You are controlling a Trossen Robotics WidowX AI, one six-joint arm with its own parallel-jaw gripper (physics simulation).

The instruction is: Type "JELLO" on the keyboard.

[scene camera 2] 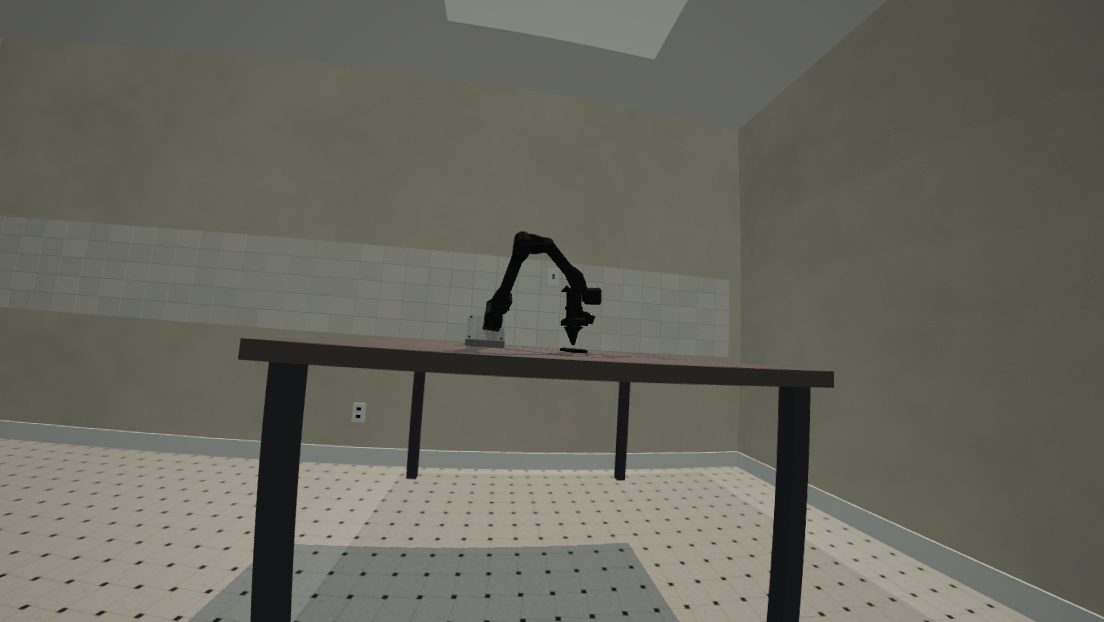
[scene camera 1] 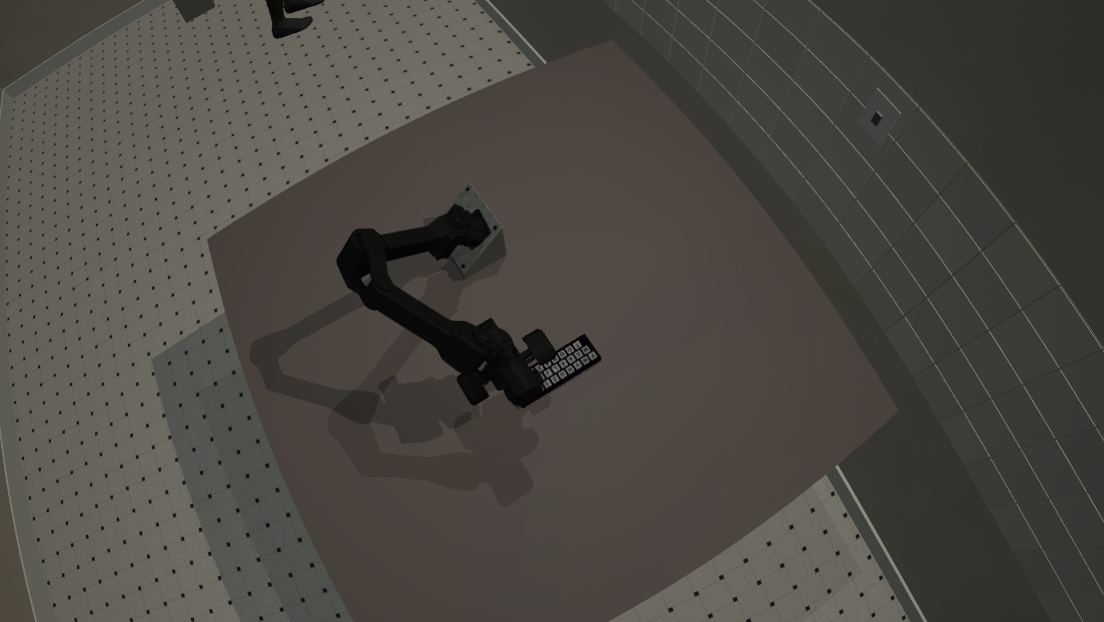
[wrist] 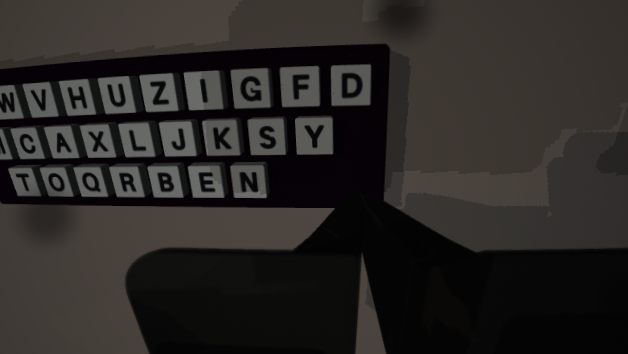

Labels:
my gripper: scene camera 2 573, 345; scene camera 1 511, 380; wrist 358, 205

